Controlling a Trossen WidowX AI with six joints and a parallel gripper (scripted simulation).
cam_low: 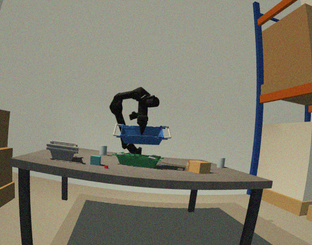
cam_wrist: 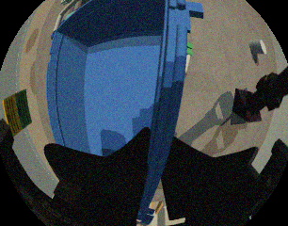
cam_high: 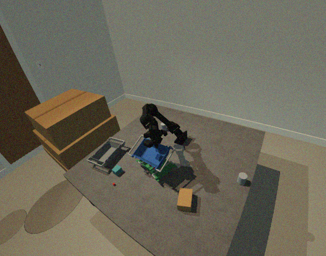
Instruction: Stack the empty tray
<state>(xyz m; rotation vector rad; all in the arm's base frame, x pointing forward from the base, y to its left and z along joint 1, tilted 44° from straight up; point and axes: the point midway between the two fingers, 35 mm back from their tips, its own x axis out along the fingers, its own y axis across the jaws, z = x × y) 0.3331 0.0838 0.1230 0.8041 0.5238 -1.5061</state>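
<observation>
Right now the blue tray is 7 cm ahead of my gripper tip, 1 cm to the right of it and 1 cm above it. The rest, counted from my gripper tip: red block (31 cm ahead, 22 cm to the right, 17 cm below); orange box (30 cm to the left, 21 cm ahead, 15 cm below); teal block (27 cm to the right, 20 cm ahead, 16 cm below).
</observation>
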